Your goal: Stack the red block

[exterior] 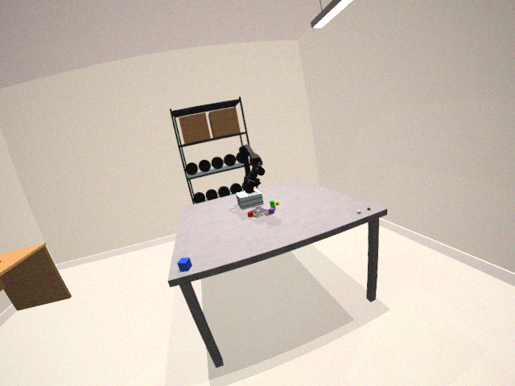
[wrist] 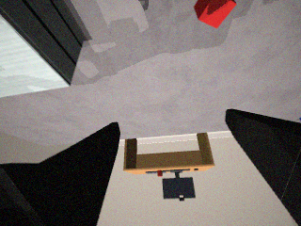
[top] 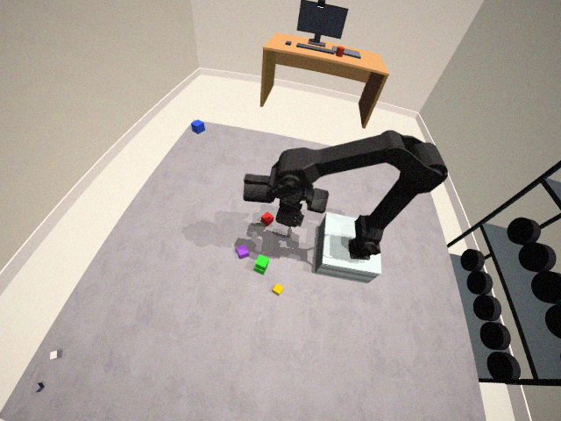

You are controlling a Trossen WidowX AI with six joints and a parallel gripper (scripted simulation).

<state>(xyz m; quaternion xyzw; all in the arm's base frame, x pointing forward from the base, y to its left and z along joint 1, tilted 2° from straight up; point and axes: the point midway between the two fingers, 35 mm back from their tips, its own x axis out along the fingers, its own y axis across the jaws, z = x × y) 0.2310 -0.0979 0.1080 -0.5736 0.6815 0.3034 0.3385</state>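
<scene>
Now: the red block 16 cm below my gripper tip, 7 cm ahead of it and 2 cm to the right of it. Round my gripper tip: purple block: 16 cm below, 14 cm ahead, 13 cm to the left; then yellow block: 24 cm to the left, 16 cm below, 1 cm ahead; then blue block: 53 cm to the right, 49 cm ahead, 15 cm below.
</scene>
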